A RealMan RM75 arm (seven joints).
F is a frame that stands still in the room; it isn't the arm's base.
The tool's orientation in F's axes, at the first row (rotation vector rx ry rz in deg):
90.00 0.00 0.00
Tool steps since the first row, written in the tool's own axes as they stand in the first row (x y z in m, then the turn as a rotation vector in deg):
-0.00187 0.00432 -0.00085 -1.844 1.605 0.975
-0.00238 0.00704 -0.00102 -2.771 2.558 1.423
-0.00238 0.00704 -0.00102 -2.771 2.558 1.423
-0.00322 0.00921 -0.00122 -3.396 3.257 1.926
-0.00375 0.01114 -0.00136 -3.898 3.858 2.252
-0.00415 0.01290 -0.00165 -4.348 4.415 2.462
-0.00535 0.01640 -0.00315 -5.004 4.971 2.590
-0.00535 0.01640 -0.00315 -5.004 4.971 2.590
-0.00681 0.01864 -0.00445 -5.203 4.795 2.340
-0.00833 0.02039 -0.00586 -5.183 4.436 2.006
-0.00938 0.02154 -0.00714 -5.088 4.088 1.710
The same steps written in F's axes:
-0.00187 0.00085 0.00432 -1.844 -0.975 1.605
-0.00238 0.00102 0.00704 -2.771 -1.423 2.558
-0.00238 0.00102 0.00704 -2.771 -1.423 2.558
-0.00322 0.00122 0.00921 -3.396 -1.926 3.257
-0.00375 0.00136 0.01114 -3.898 -2.252 3.858
-0.00415 0.00165 0.01290 -4.348 -2.462 4.415
-0.00535 0.00315 0.01640 -5.004 -2.590 4.971
-0.00535 0.00315 0.01640 -5.004 -2.590 4.971
-0.00681 0.00445 0.01864 -5.203 -2.340 4.795
-0.00833 0.00586 0.02039 -5.183 -2.006 4.436
-0.00938 0.00714 0.02154 -5.088 -1.710 4.088

